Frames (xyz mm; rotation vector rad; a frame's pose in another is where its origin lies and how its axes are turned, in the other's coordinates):
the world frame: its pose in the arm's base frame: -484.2 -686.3 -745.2 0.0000 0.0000 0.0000
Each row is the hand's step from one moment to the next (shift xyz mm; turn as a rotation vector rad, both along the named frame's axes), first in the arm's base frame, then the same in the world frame.
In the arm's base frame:
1: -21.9 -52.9 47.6 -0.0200 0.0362 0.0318
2: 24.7 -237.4 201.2 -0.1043 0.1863 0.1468
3: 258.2 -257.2 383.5 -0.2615 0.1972 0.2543
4: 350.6 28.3 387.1 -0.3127 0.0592 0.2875
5: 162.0 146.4 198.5 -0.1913 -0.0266 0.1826
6: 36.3 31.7 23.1 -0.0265 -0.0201 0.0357
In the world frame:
1: -21.9 -52.9 47.6 -0.0200 0.0362 0.0318
2: 24.7 -237.4 201.2 -0.1043 0.1863 0.1468
3: 258.2 -257.2 383.5 -0.2615 0.1972 0.2543
4: 350.6 28.3 387.1 -0.3127 0.0592 0.2875
5: 162.0 146.4 198.5 -0.1913 -0.0266 0.1826
6: 36.3 31.7 23.1 -0.0265 -0.0201 0.0357

